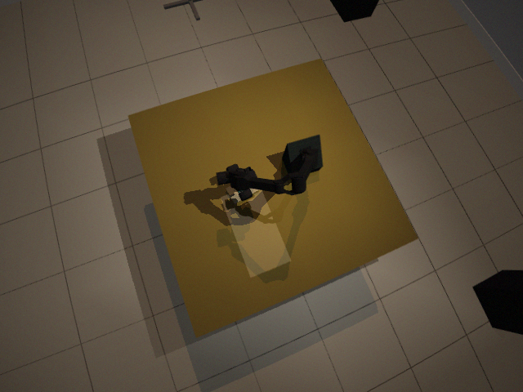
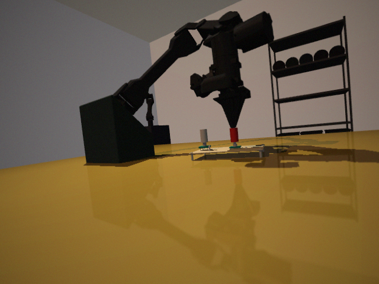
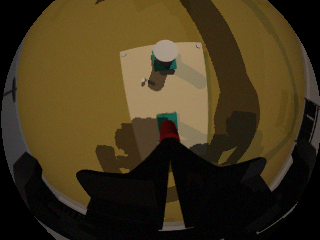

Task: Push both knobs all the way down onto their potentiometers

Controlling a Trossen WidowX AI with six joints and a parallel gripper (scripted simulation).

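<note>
My gripper tip is 20 mm above the red knob. The rest, counted from my gripper tip: white knob: 80 mm behind, 10 mm to the right, 10 mm below.
</note>
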